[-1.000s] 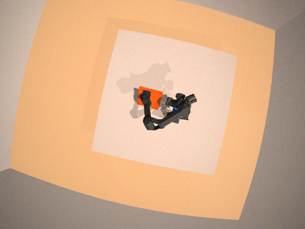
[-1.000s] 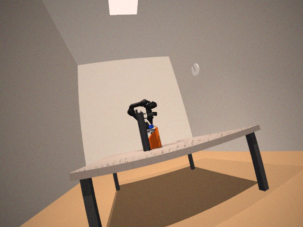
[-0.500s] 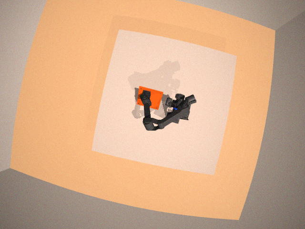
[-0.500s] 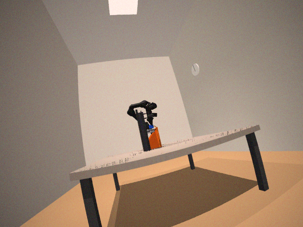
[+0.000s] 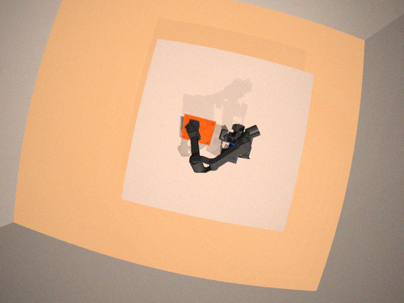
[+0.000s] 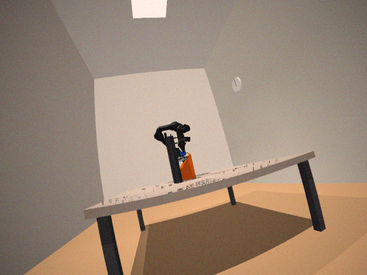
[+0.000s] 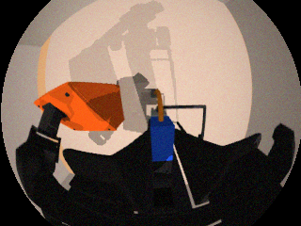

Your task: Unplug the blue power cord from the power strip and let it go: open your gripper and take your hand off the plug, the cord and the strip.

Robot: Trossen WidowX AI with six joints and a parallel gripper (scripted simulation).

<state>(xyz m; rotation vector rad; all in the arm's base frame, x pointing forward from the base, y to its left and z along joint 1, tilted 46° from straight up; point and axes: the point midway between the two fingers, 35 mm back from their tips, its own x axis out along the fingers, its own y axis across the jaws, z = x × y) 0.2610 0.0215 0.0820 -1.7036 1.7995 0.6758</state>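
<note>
Right now my gripper tip is 30 mm to the left of the blue plug.
</note>
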